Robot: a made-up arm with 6 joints.
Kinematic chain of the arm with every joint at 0, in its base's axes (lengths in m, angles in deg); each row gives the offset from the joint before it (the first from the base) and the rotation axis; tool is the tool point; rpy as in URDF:
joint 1: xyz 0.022 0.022 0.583 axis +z
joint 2: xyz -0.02 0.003 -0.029 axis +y
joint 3: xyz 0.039 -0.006 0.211 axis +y
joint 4: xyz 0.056 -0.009 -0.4 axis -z
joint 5: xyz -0.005 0 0.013 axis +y
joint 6: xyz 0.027 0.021 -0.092 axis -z
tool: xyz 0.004 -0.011 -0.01 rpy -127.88 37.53 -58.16
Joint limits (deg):
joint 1: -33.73..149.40
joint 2: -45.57..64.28
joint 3: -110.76..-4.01
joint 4: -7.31..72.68
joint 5: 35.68..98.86
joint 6: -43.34..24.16
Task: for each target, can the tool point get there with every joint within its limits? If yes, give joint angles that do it. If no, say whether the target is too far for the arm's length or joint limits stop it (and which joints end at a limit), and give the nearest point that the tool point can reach.
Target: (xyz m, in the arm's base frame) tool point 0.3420 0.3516 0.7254
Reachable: yes | joints 38.24 -8.95 -71.53 63.12 59.54 -35.60
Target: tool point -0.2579 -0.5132 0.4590
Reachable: no: joint limits stop it (at a limit: joint 2, joint 3, joint 4, joint 6) | nearest point -0.0853 -0.1832 0.3940 | short by 0.378 m
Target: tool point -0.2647 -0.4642 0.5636
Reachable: no: joint limits stop it (at a limit: joint 2, joint 3, joint 4, joint 6) | nearest point -0.0920 -0.1713 0.4180 | short by 0.370 m
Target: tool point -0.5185 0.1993 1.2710
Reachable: no: too far | nearest point -0.3241 0.1974 1.0614 | short by 0.286 m
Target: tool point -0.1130 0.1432 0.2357
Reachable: yes | joints 113.00 45.47 -44.36 59.79 76.24 15.99
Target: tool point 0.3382 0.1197 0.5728
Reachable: yes | joints 4.91 -18.32 -46.19 42.85 91.15 -22.10
